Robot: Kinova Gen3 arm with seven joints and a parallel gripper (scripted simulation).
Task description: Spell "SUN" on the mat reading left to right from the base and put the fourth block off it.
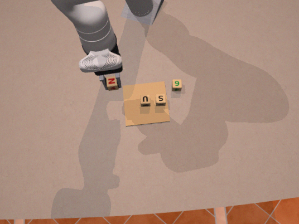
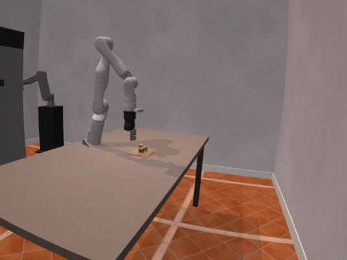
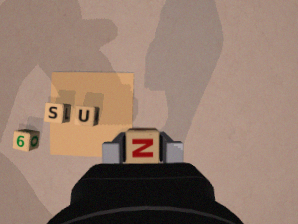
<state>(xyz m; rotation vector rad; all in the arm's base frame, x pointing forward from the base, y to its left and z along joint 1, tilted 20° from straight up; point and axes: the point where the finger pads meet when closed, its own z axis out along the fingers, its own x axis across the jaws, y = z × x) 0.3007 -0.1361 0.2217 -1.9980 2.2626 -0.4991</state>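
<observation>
Right now the U block is 100 mm below my hand, 80 mm to the left of it and 40 mm ahead of it. From my hand the other things lie so: mat: 120 mm below, 80 mm to the left, 40 mm ahead; then S block: 130 mm to the left, 100 mm below, 50 mm ahead; then N block: right at my hand.
</observation>
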